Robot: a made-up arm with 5 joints.
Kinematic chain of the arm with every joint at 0, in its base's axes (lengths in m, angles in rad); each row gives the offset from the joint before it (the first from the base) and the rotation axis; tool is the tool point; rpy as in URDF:
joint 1: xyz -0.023 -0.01 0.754 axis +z
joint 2: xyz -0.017 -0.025 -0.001 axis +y
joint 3: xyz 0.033 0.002 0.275 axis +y
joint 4: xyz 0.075 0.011 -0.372 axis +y
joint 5: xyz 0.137 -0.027 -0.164 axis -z
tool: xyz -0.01 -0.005 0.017 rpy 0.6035 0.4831 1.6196
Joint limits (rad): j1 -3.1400..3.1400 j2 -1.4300..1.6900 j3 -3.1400..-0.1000 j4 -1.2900..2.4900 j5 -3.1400..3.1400
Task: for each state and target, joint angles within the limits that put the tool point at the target. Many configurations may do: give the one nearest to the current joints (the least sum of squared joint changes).
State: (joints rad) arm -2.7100 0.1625 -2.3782 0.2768 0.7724
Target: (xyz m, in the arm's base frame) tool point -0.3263 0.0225 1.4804
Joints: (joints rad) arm -3.1306 -0.2124 -1.9869 0.2434 0.7509
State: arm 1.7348 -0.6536 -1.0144 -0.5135 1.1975
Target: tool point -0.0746 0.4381 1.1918
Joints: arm 1.7553 -0.2471 -1.1569 -0.3380 1.2010
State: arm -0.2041 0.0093 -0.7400 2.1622 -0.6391
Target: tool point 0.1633 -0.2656 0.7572
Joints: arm -0.7853 -0.1373 -1.0260 2.0827 -0.6481
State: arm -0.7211 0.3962 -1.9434 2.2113 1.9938
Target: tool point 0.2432 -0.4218 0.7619
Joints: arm -0.9402 0.5034 -1.8269 2.2426 1.9942
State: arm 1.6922 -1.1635 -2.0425 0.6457 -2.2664
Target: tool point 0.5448 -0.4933 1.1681
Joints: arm 2.3778 -1.4300 -2.2837 0.1389 -2.2462
